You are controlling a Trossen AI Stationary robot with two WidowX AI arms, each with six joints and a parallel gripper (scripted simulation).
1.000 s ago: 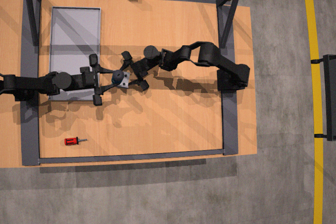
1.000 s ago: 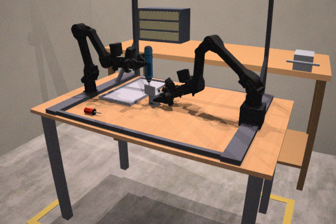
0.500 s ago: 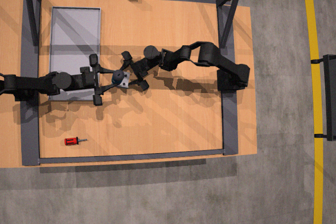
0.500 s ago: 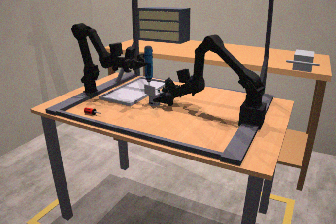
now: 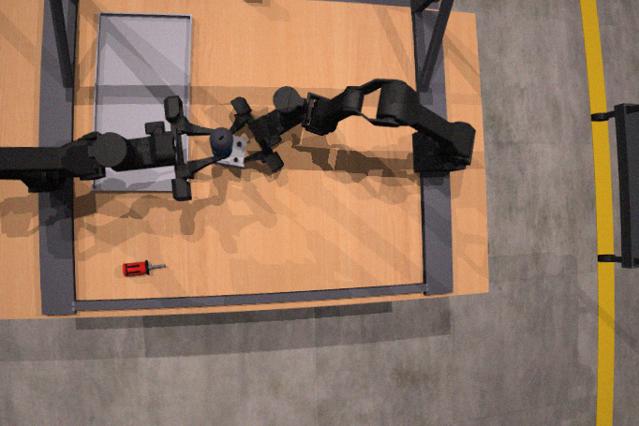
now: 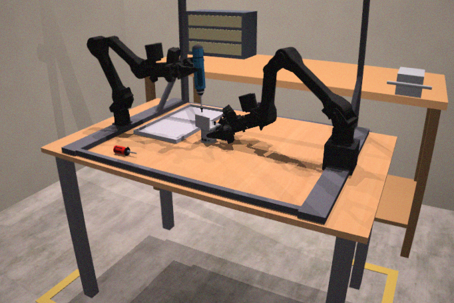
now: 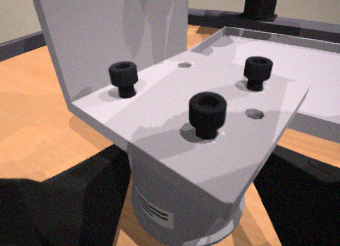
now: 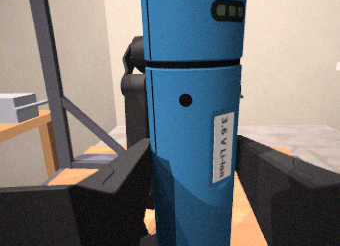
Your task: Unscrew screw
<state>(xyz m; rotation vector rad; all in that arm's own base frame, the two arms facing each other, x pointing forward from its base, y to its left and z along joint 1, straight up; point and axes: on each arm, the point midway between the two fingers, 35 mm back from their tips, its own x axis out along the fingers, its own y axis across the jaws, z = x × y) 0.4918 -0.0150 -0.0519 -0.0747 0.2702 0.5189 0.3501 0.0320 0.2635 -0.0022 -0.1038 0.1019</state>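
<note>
Right now the grey cylinder is 10 mm ahead of my left hand, 20 mm to the right of it and 10 mm below it. Also, from my left hand: l-shaped bracket 10 mm ahead, 20 mm to the right, 30 mm above; bit 30 mm ahead, 40 mm to the right, 110 mm above; shallow grey tray 120 mm behind, 220 mm to the right, 30 mm below.
</note>
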